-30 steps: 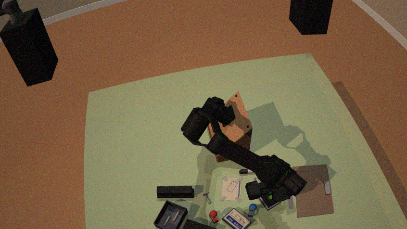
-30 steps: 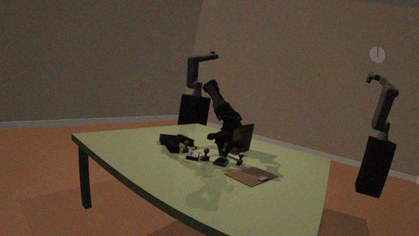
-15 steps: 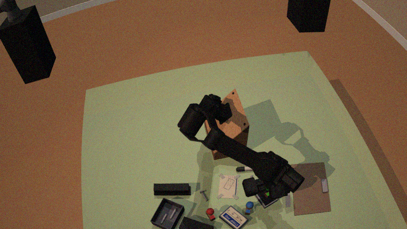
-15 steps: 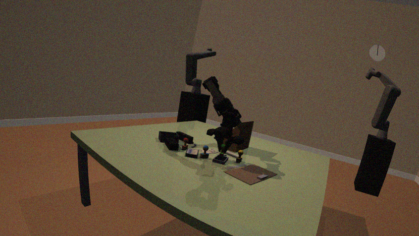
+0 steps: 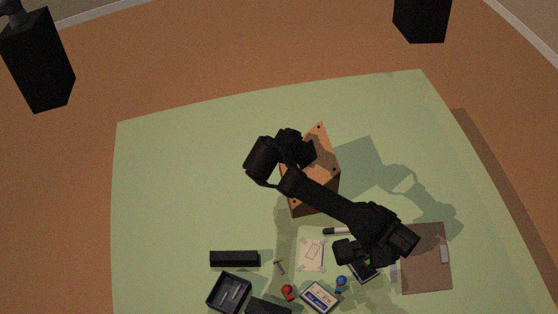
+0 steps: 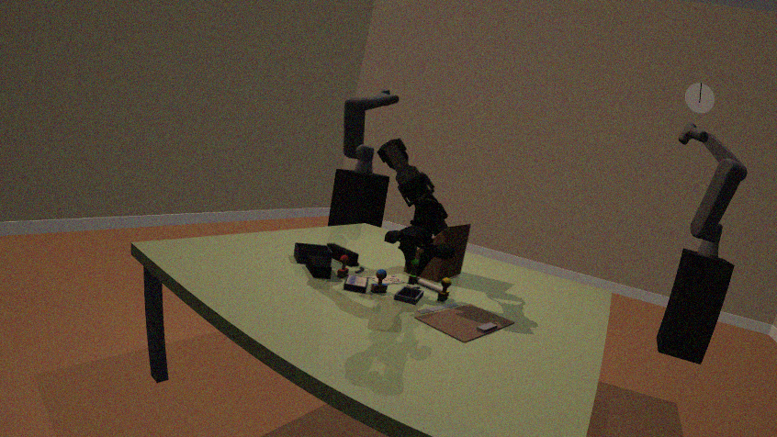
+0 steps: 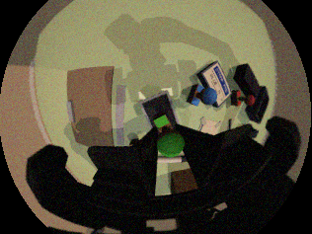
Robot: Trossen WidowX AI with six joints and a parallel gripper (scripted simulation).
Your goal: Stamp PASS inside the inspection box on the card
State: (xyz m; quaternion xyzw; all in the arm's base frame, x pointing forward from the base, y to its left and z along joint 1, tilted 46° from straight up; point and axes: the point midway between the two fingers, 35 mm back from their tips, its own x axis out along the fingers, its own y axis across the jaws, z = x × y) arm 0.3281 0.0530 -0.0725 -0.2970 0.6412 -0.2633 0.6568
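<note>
My gripper tip is 130 mm to the left of the pale card, 80 mm past it and 70 mm above it. From my gripper tip the other things lie so: blue stamp (70 mm to the right, 50 mm below, 40 mm ahead); dark ink pad (60 mm below); green-knobbed stamp (right at my gripper tip).
</note>
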